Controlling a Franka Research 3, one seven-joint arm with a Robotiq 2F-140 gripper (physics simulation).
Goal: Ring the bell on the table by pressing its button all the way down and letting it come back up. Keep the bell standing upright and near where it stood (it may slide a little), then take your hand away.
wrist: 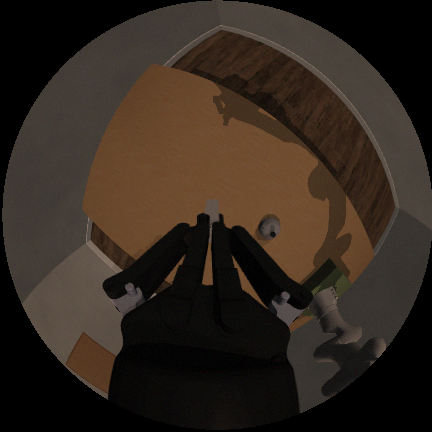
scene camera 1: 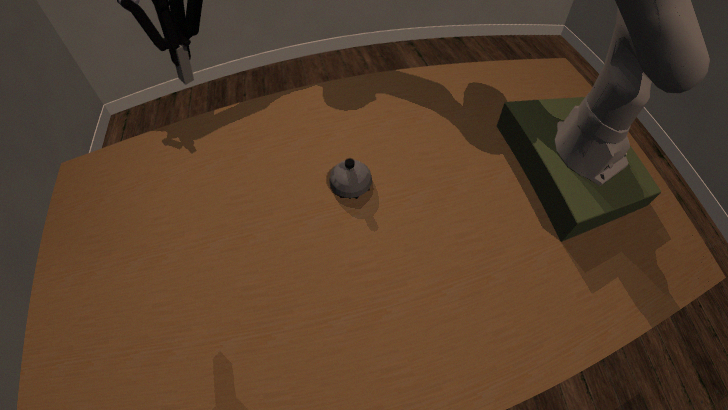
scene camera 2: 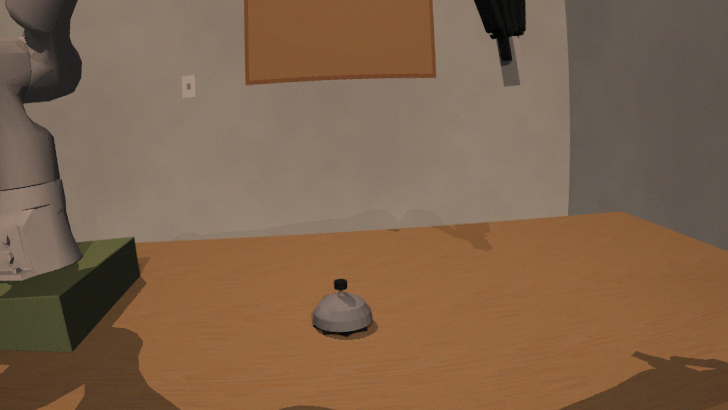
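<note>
The bell (scene camera 1: 350, 180) (scene camera 2: 342, 313) (wrist: 269, 226) is a grey dome on a dark base, upright on the table (scene camera 1: 254, 285) (scene camera 2: 483, 315) (wrist: 165, 150). Its black button (scene camera 1: 349, 162) (scene camera 2: 340, 284) (wrist: 273, 234) stands up on a short stem, with nothing touching it. My gripper (scene camera 1: 186, 80) (scene camera 2: 511, 83) (wrist: 211, 207) is shut and empty, its pads together and pointing down. It hangs high above the table, well off to the side of the bell. In scene camera 2 it is up and to the right of the bell; in the wrist view the bell is right of the fingertips.
The arm's base stands on a green block (scene camera 1: 578, 203) (scene camera 2: 35, 323) (wrist: 327, 275), on the opposite side of the bell from the gripper. Grey walls surround the table, and a brown board (scene camera 2: 340, 40) (wrist: 92, 362) hangs on one wall. Arm shadows fall across the table.
</note>
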